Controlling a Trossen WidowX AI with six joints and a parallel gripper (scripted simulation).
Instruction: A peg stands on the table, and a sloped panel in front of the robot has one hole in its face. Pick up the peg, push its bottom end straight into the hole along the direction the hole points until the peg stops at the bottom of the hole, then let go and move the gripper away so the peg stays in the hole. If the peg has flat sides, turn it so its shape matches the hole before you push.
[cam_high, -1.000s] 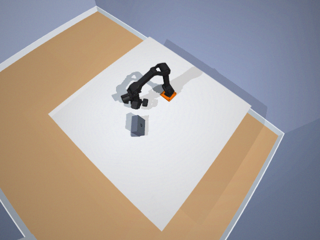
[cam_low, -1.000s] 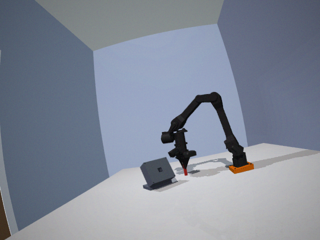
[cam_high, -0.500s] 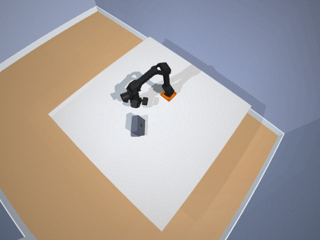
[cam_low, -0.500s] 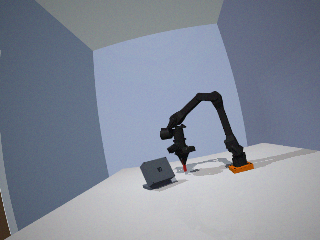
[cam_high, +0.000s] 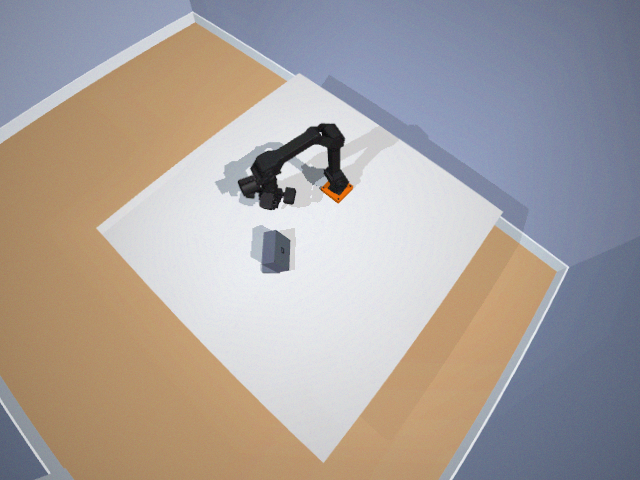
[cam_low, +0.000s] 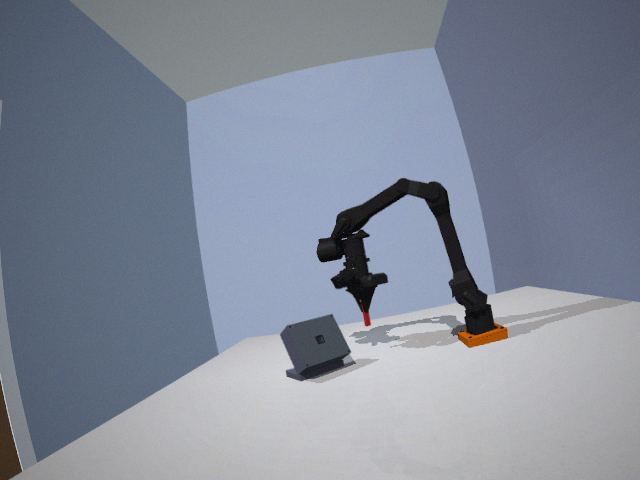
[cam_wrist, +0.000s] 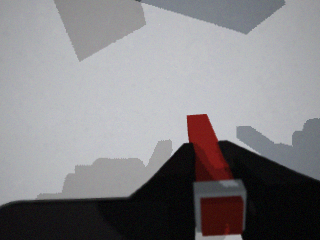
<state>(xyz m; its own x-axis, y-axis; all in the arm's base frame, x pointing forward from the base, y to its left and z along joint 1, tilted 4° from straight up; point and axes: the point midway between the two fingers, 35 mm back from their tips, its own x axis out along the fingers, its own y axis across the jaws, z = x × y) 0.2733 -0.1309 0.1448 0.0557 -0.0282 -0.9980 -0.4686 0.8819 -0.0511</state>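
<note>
Right now the grey sloped panel is 140 mm ahead of my gripper tip, 130 mm to the left of it and 40 mm below it. Also, from my gripper tip: red square peg (20 mm above).
</note>
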